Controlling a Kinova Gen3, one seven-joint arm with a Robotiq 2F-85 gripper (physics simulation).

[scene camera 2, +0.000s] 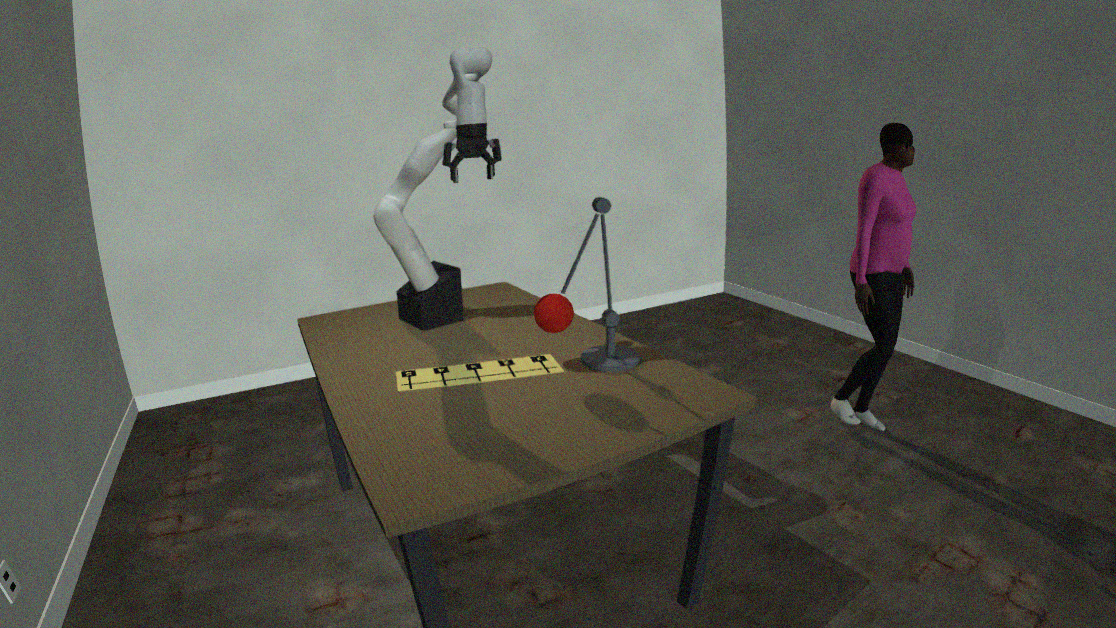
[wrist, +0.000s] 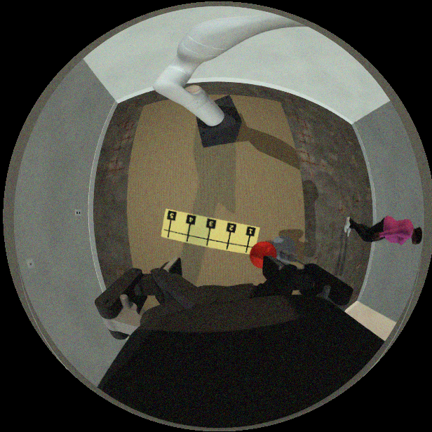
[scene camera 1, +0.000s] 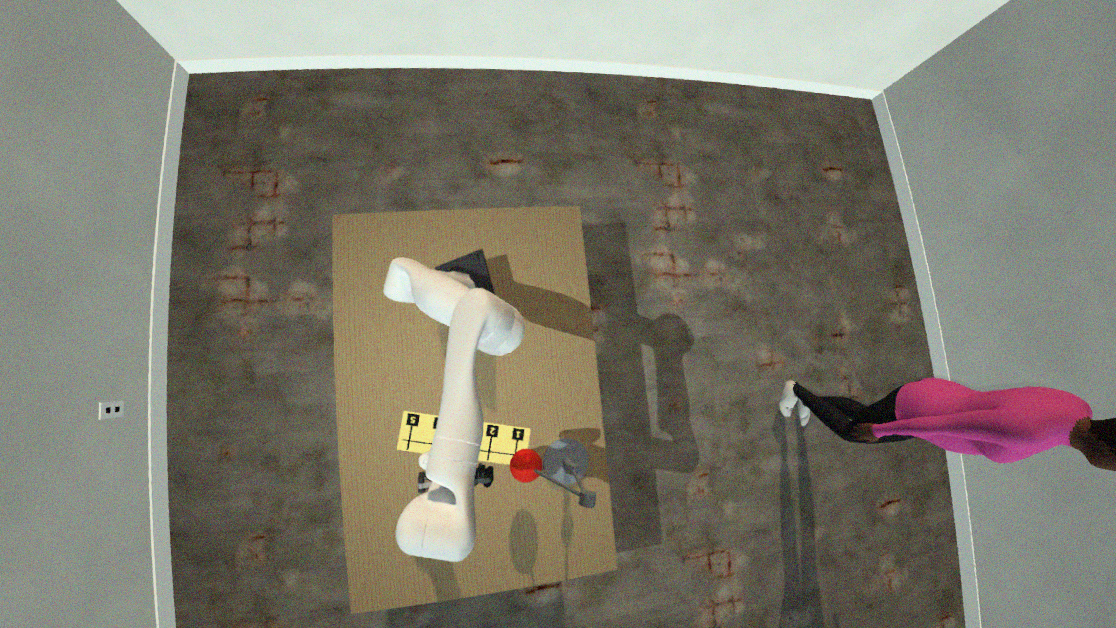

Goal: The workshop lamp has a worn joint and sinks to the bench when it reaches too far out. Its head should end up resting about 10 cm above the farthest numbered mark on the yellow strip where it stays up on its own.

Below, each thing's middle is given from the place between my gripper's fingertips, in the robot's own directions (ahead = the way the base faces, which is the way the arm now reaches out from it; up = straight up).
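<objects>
Round grey lamp base [scene camera 1: 564, 450]: a good way ahead of my hand, far to the left of it and far below it. Yellow strip [scene camera 2: 496, 370]: 49 cm below my hand, 2 cm ahead of it and 2 cm to the right of it.
</objects>
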